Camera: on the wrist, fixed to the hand. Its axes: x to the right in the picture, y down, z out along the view.
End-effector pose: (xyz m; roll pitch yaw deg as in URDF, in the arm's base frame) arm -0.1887 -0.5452 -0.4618 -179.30 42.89 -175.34
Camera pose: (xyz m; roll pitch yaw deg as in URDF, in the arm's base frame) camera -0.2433 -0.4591 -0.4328 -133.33 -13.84 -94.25
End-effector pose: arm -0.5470 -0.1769 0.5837 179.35 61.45 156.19
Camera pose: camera -0.5623 -0.0729 0.5971 -114.83 -9.68 -125.44
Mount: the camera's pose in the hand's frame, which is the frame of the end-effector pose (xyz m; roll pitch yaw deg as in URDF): 0.0150 0.0896 -0.0546 2.29 15.42 -93.13
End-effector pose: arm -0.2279 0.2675 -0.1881 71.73 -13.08 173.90
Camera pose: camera -0.2356 0.1879 -0.1185 77.75 79.56 158.13
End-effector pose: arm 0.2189 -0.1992 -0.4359 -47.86 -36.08 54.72
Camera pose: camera 0.2449 -0.1284 -0.5104 44.97 -23.68 -58.28
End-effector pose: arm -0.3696 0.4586 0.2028 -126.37 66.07 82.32
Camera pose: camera -0.2774 0.4156 0.1730 -96.09 -25.24 105.55
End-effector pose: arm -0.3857 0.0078 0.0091 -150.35 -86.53 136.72
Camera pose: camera -0.3122 0.0826 0.0243 95.57 0.56 -88.11
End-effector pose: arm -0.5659 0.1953 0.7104 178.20 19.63 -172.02
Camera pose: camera -0.6112 0.2777 0.7594 -157.40 -13.86 -83.76
